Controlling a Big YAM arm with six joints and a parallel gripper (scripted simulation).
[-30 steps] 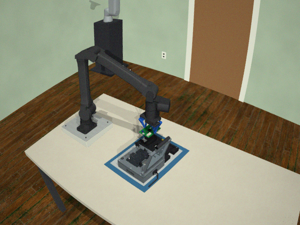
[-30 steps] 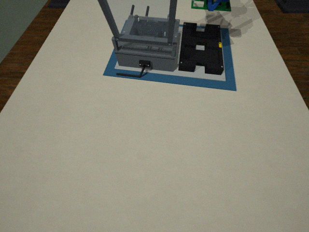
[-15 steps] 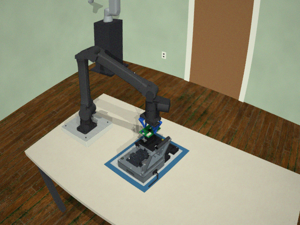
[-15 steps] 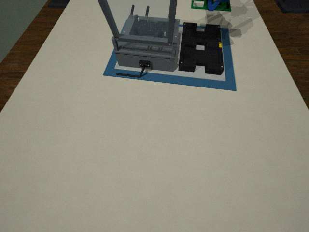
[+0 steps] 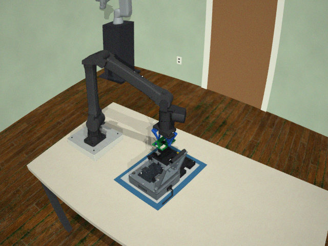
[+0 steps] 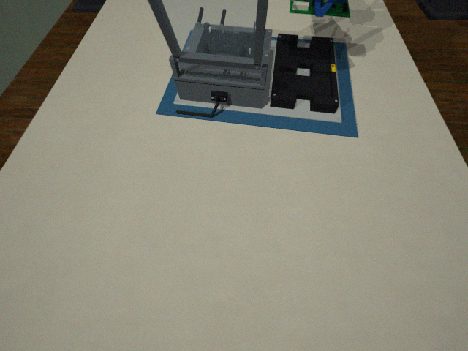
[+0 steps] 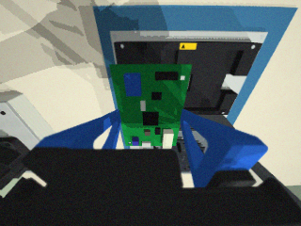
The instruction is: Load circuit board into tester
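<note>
Right now the green circuit board is right at my hand. Also, from my hand: tester lid (190 mm to the right, 160 mm ahead, 60 mm above).
</note>
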